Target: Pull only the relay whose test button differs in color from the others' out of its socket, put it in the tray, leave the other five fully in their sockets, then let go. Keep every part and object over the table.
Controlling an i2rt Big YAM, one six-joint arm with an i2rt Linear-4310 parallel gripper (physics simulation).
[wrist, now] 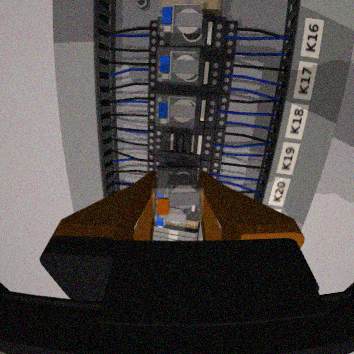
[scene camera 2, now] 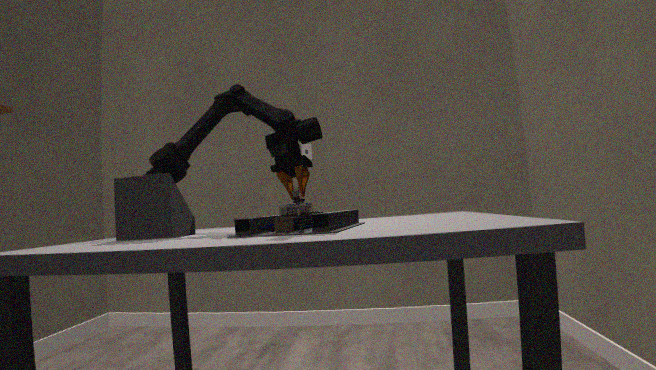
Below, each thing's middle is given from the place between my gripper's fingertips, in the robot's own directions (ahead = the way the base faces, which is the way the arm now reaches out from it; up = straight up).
I see the relay (wrist: pixel 177 191) 10 mm to the left of my hand and 10 mm above it.
